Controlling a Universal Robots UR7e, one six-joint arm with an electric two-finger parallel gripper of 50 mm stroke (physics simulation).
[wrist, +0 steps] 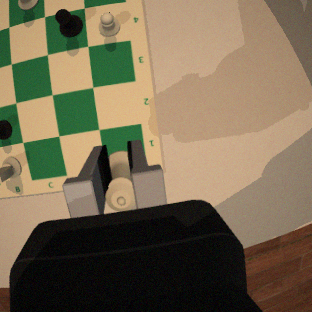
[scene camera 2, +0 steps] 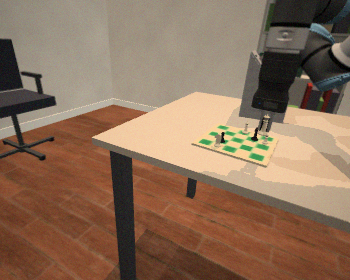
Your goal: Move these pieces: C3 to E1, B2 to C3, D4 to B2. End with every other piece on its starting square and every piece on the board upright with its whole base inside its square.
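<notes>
My gripper is shut on a tall white piece, holding it above the board near the E1 end in the wrist view. Green E1 shows partly behind the fingers. Green C3 shows no piece. A black piece stands on B2, partly cut off in the wrist view. Another black piece stands on D4.
A white pawn stands on E4. A white piece stands on B1. Another white piece stands on C5. The board lies on a light table. A dark chair stands at the left.
</notes>
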